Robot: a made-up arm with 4 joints.
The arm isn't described. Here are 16 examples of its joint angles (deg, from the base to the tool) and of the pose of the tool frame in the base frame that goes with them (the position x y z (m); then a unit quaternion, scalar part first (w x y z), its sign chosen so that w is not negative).
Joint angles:
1: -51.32 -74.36 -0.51 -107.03
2: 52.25 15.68 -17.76 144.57
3: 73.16 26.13 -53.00 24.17
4: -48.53 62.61 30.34 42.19
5: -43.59 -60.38 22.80 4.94
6: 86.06 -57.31 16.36 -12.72
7: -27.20 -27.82 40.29 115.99
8: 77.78 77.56 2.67 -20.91
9: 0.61 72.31 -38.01 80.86
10: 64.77 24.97 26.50 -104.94
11: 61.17 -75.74 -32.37 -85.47
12: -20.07 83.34 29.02 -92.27
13: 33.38 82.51 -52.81 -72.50
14: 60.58 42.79 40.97 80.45
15: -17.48 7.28 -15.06 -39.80
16: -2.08 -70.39 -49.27 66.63
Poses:
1: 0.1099 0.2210 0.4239 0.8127 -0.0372 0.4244 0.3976
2: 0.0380 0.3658 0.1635 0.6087 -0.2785 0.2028 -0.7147
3: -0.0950 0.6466 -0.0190 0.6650 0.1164 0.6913 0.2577
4: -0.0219 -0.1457 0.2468 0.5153 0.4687 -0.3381 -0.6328
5: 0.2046 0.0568 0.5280 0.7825 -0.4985 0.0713 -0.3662
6: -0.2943 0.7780 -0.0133 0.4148 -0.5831 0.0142 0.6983
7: -0.0229 0.1192 0.5580 0.2414 -0.1352 -0.4492 -0.8495
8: -0.0664 0.6230 -0.0161 0.6787 0.4990 0.3099 0.4408
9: 0.1994 0.2856 0.0595 0.6380 0.5728 0.4527 -0.2448
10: -0.1448 0.5671 0.1249 0.2249 0.0364 0.0835 0.9701
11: -0.2648 0.7283 0.0615 0.2801 -0.2511 0.6112 0.6964
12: 0.0765 0.2232 0.2885 0.6874 0.0568 -0.6141 0.3836
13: 0.0782 0.3503 0.1917 0.1708 0.7921 -0.2447 0.5325
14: 0.1372 0.4057 0.0806 0.9246 0.0231 0.0166 -0.3799
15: 0.1820 0.2556 0.4190 0.9444 0.1820 -0.1002 0.2547
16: 0.1975 0.3027 0.3708 0.6595 -0.3708 0.1997 -0.6226
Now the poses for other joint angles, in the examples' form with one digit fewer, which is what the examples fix.
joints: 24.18 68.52 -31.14 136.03
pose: 0.038 0.309 -0.015 0.491 0.104 0.668 -0.550
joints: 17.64 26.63 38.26 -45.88
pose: 0.185 0.445 0.267 0.893 -0.117 -0.139 0.413
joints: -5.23 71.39 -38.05 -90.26
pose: 0.023 0.194 0.299 0.307 0.461 -0.566 0.610
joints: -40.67 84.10 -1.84 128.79
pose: 0.080 0.073 0.068 0.179 0.697 0.348 -0.600
